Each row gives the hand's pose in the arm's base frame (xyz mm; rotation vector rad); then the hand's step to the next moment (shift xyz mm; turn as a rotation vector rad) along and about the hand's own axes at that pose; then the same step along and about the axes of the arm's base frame.
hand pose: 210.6 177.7 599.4 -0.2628 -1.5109 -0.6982
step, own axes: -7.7 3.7 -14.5 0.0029 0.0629 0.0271
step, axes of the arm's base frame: 14.6 -3.4 -7.6 0.0132 0.0638 0.0212
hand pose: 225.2 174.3 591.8 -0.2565 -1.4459 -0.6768
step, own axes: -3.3 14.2 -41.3 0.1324 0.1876 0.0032
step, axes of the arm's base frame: 42.1 -10.6 -5.5 0.1010 0.1143 0.1716
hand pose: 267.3 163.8 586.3 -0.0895 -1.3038 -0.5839
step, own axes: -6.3 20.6 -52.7 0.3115 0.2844 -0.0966
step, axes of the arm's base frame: 54.8 -0.3 -15.4 0.2582 0.0952 0.3339
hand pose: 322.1 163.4 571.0 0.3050 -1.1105 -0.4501
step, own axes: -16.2 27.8 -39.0 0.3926 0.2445 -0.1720
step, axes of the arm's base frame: 34.9 32.7 -16.5 0.3489 0.0216 0.3483
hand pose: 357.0 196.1 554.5 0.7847 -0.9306 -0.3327
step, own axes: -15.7 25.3 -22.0 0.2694 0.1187 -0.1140
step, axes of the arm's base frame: 7.2 36.3 1.4 0.2394 -0.0205 0.2047
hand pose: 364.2 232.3 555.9 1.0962 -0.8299 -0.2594
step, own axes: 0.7 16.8 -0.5 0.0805 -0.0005 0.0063
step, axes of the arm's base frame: -2.6 7.7 14.7 0.0504 -0.0502 0.0382
